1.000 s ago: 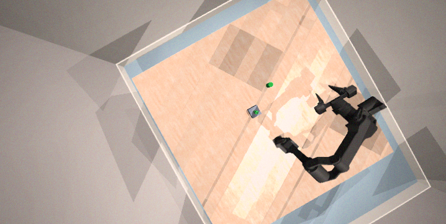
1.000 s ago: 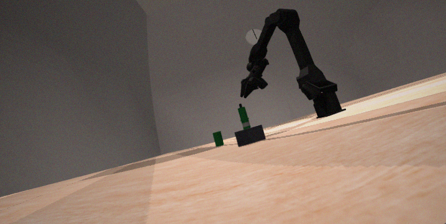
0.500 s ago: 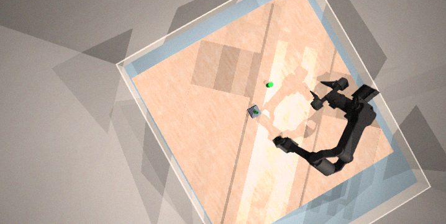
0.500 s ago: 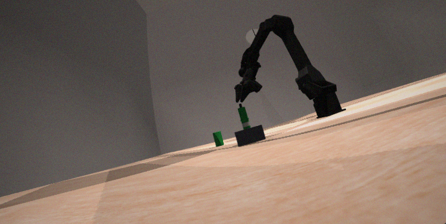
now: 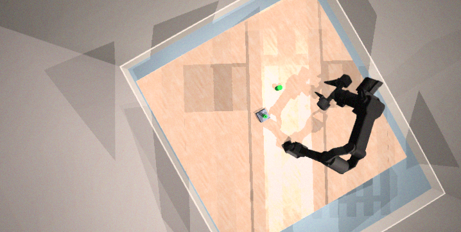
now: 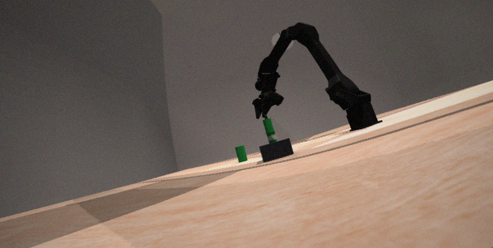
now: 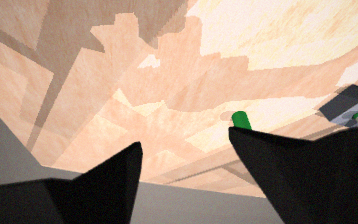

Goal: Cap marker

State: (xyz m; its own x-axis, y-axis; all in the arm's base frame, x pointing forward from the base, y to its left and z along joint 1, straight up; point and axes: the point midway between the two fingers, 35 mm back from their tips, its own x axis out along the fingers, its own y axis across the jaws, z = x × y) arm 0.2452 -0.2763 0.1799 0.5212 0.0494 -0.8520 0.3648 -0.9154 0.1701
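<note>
Right now my gripper tip is 150 mm to the right of the green cap, 120 mm above it and 100 mm short of it. Also, from my gripper tip: dark holder block: 320 mm to the left, 130 mm below, 10 mm behind; green marker: 320 mm to the left, 80 mm below, 10 mm behind.
</note>
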